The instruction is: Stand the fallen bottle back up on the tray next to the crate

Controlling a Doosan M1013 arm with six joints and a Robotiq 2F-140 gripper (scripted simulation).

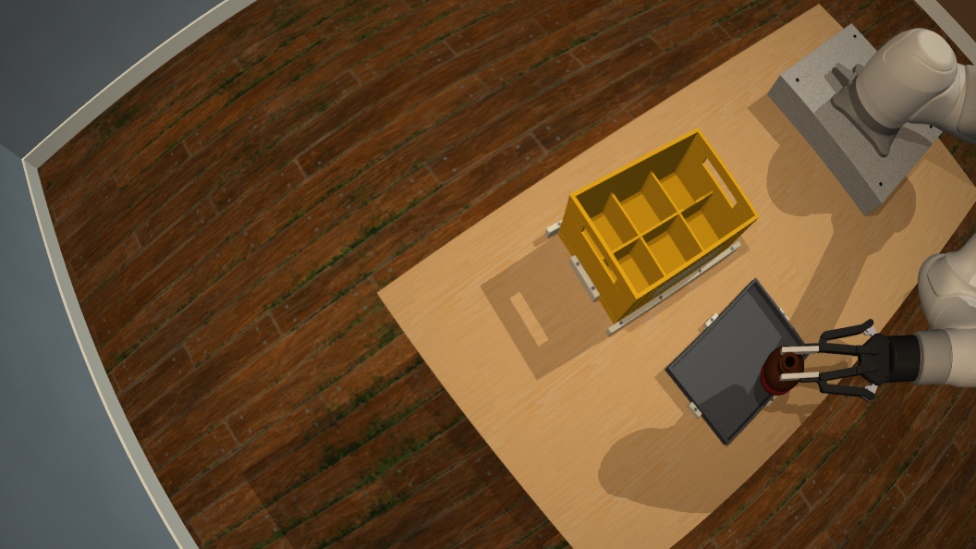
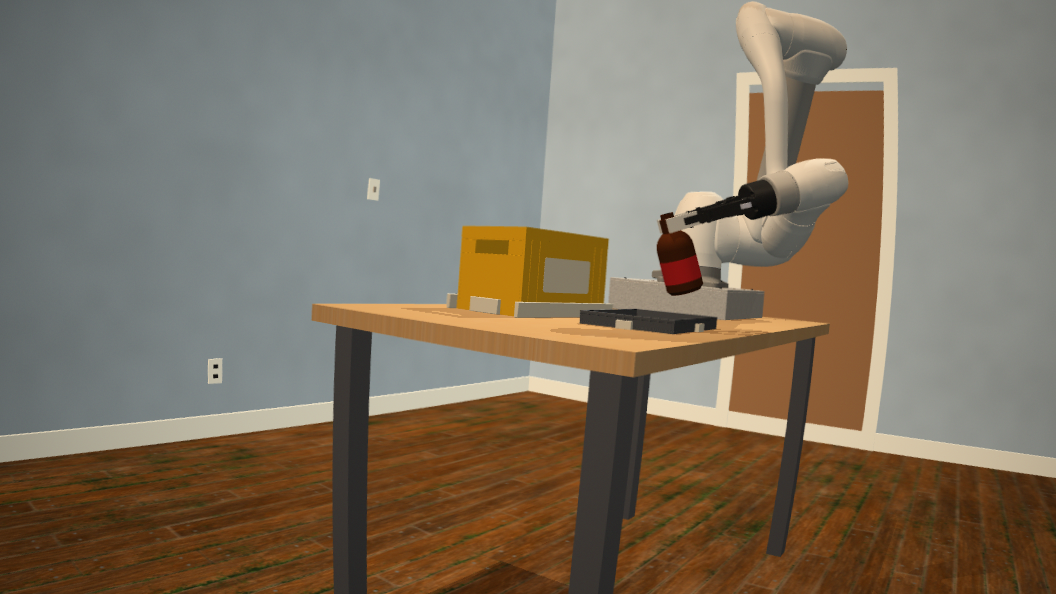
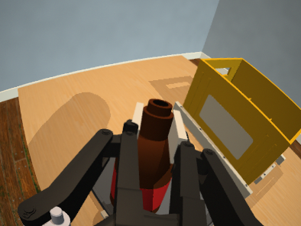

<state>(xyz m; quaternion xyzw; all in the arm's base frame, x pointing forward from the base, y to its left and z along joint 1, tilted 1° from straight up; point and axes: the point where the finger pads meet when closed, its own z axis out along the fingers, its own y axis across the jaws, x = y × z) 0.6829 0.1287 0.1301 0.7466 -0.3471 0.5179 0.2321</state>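
My hand is 6 cm above the bottle. The rest, counted from my hand: yellow crate: 33 cm to the right, 12 cm below, 4 cm behind; then dark grey tray: 19 cm below, 4 cm to the right, 1 cm behind.
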